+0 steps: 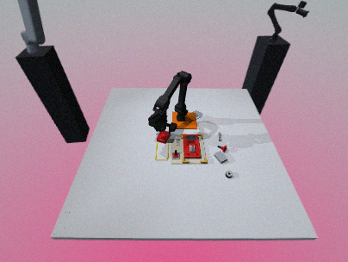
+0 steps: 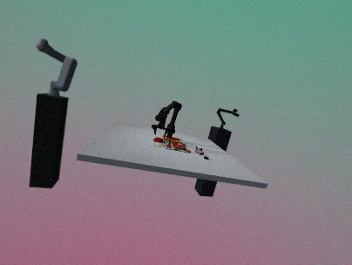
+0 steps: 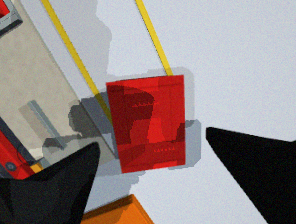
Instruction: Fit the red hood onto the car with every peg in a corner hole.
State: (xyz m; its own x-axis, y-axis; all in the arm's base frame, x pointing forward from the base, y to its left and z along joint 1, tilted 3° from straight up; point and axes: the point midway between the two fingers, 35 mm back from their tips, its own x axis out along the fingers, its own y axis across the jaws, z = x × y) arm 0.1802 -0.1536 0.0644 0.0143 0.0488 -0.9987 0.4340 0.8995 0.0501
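The red hood is 3 cm below my gripper tip.
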